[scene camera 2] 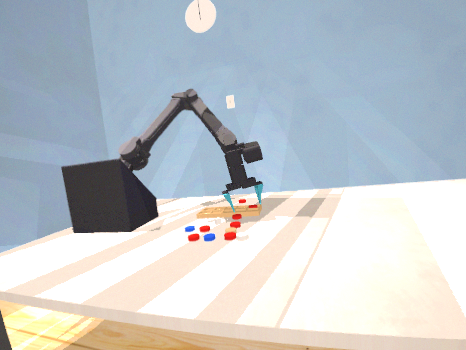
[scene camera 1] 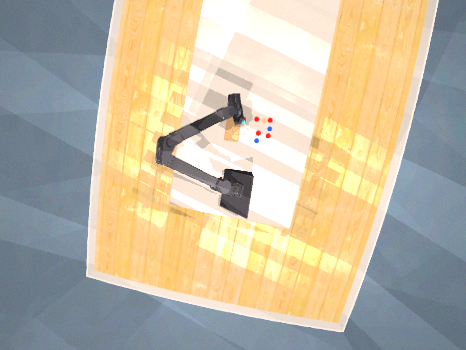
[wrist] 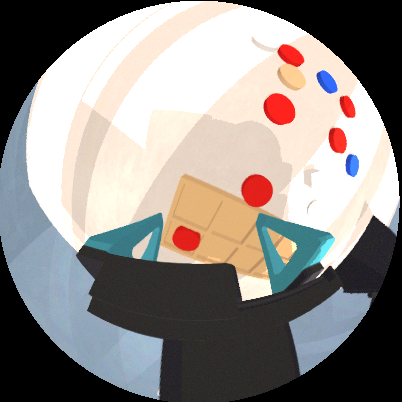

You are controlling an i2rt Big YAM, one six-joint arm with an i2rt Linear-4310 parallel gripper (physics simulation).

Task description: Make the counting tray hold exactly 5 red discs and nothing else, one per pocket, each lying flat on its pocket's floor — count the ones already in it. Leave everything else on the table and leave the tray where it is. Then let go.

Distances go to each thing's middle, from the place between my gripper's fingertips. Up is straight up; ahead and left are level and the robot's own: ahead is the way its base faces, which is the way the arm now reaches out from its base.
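Labels:
Measuring from the wooden counting tray [wrist: 226, 223], I have my hand 20 mm to the right of it and 80 mm past it, and 10 mm above it.

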